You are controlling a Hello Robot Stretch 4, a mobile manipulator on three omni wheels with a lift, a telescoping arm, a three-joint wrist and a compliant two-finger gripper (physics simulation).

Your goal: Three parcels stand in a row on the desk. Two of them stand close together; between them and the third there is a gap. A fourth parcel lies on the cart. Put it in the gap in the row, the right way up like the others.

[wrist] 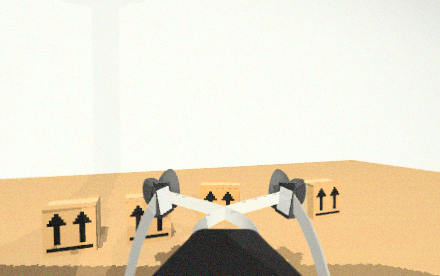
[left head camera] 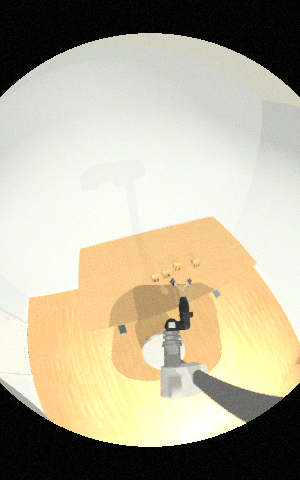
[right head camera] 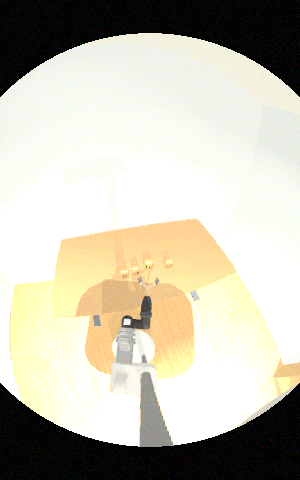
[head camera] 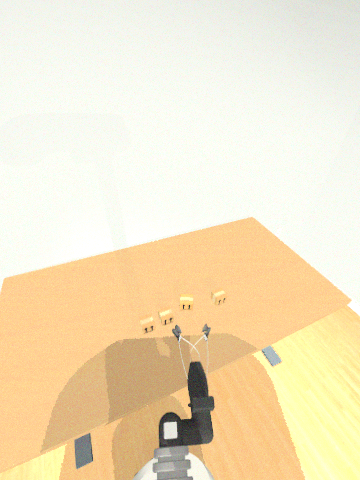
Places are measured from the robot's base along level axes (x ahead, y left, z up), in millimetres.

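Where they show: gripper, between the fingertips: [wrist: 223,184] [left head camera: 180,277] [right head camera: 148,276] [head camera: 191,324]; robot's base, origin of its link: [left head camera: 162,349] [right head camera: 134,347].
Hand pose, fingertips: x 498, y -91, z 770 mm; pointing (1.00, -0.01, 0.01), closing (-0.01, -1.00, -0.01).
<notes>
Things, the pixels of their top centre, and the offset from my fingertips. Level surfaces: height alone.
- desk, height of its surface: dz -77 mm
- left parcel, centre of its top: [wrist: 73,201] [head camera: 146,320] dy +169, dx +41, dz -27 mm
- second parcel, centre of its top: [wrist: 147,194] [head camera: 165,312] dy +94, dx +71, dz -27 mm
- third parcel, centre of its top: [wrist: 220,183] [head camera: 186,298] [right head camera: 148,262] [left head camera: 177,263] dy +3, dx +133, dz -27 mm
- right parcel, centre of its top: [wrist: 316,180] [head camera: 219,293] dy -146, dx +151, dz -27 mm
Four tan parcels stand on the desk [head camera: 280,265] [left head camera: 110,260] [right head camera: 85,255]. The left parcel [head camera: 147,325] [wrist: 70,225] and second parcel [head camera: 166,317] [wrist: 136,215] stand close together. A third parcel [head camera: 186,302] [left head camera: 177,266] [right head camera: 148,264] [wrist: 220,188] stands between the second and the right parcel [head camera: 219,297] [wrist: 325,197], nearer the second. It appears set slightly back and turned a little from the others. Visible arrows on all four point up. My gripper [head camera: 192,331] [left head camera: 181,282] [right head camera: 148,281] [wrist: 223,184] is open and empty, on the near side of the third parcel, apart from it. The gripper partly hides the second and third parcels in the wrist view.
A pale wall [head camera: 175,125] rises behind the desk. The robot's shadow falls across the desk's near part. Two grey-blue rectangles [head camera: 271,355] [head camera: 84,450] show near the desk's front edge. The cart cannot be made out.
</notes>
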